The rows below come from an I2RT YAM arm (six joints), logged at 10 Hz.
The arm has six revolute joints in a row. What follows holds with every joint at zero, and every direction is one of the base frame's.
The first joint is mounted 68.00 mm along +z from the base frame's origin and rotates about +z.
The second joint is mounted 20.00 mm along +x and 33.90 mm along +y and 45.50 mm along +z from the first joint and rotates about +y.
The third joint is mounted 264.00 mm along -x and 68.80 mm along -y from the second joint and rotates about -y.
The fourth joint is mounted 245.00 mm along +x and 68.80 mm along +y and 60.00 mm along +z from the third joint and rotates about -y.
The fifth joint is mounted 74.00 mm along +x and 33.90 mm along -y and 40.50 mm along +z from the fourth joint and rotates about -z.
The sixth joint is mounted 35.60 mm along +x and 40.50 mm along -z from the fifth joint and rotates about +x.
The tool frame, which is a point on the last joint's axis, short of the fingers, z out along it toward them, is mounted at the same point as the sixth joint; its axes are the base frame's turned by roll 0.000, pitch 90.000 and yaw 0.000 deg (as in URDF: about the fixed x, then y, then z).
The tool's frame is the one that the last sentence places.
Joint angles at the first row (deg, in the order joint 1, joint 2, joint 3, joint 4, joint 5, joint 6):
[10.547 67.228 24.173 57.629 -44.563 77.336]
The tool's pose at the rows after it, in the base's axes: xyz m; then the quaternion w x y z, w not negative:
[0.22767 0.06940 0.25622 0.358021 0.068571 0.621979 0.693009]
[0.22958 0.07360 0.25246 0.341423 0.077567 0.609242 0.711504]
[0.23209 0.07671 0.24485 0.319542 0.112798 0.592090 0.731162]
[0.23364 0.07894 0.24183 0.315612 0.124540 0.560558 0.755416]
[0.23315 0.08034 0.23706 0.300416 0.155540 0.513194 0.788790]
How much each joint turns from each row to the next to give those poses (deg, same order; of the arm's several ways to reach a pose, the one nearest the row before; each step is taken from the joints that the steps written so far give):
[0.438 2.545 -0.530 6.060 0.528 4.038]
[0.965 2.722 -0.438 5.367 0.614 4.121]
[0.880 3.250 -0.878 5.531 2.633 5.881]
[0.703 3.951 -0.530 9.038 2.462 5.111]
[0.878 4.479 -0.959 10.449 4.559 7.813]

